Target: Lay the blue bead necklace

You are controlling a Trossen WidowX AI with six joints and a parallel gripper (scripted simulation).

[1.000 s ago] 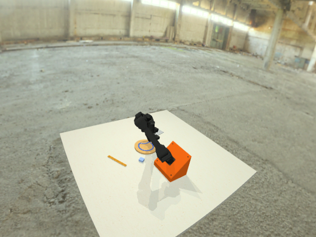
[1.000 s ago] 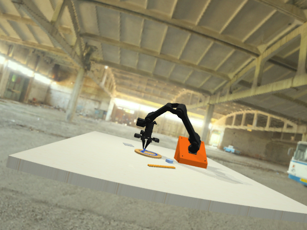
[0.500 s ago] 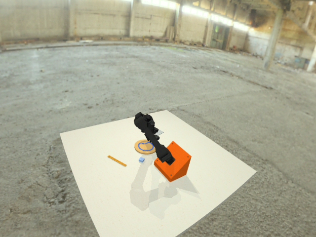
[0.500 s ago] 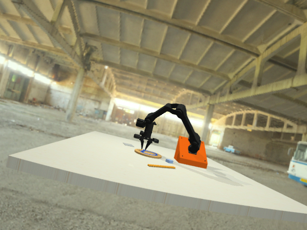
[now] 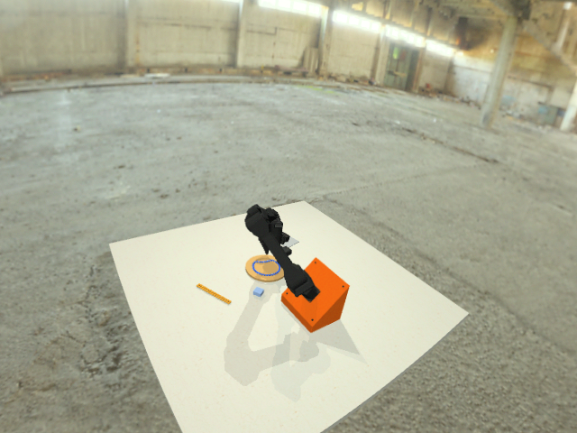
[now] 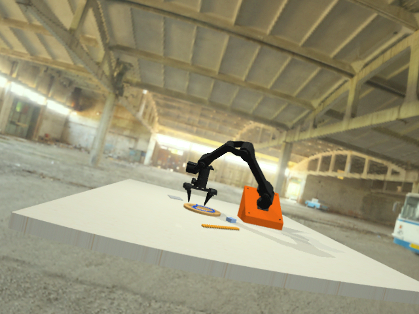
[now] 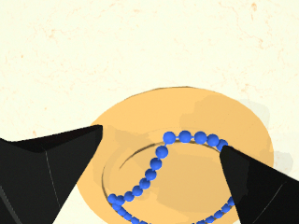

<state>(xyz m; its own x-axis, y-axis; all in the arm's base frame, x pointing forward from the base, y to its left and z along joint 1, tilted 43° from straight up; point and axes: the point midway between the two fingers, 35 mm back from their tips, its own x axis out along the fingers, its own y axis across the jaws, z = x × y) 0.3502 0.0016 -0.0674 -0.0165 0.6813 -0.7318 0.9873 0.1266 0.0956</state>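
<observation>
The round tan bead board lies 30 mm behind my gripper tip, 60 mm to the left of it and 10 mm below it. From my gripper tip the other things lie so: flat grey tile: 130 mm ahead, 170 mm to the right, 20 mm below; small light-blue block: 170 mm behind, 180 mm to the left, 10 mm below.
</observation>
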